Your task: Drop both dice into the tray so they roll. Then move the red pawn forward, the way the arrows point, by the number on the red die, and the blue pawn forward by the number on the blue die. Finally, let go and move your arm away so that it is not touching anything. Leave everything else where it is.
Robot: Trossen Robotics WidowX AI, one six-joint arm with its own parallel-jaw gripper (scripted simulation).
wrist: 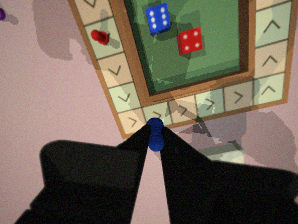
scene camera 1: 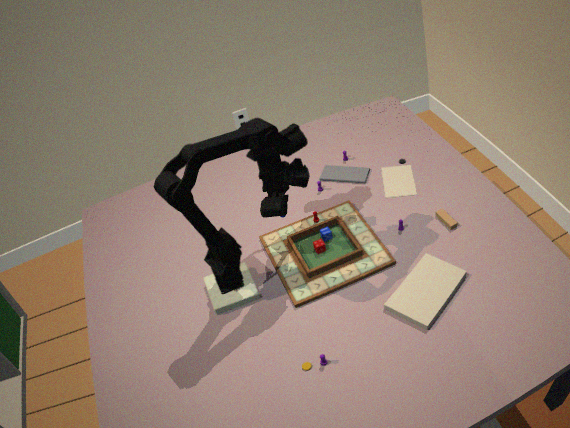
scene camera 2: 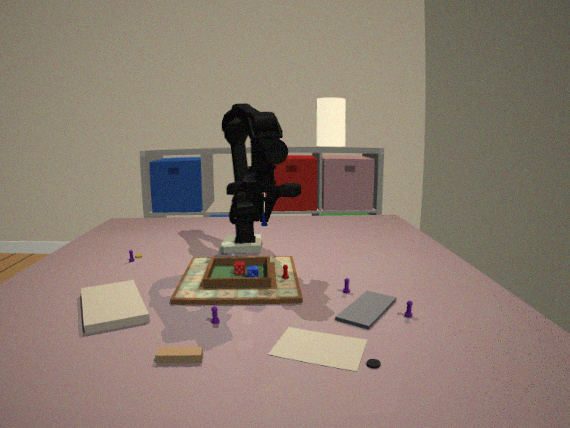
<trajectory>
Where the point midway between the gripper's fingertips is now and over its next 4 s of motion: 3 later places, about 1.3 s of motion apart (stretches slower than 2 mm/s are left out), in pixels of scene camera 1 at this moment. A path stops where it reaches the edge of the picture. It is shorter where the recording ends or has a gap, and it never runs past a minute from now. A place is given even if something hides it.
My gripper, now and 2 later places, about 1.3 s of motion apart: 282, 212; 313, 257; 318, 282
</trajectory>
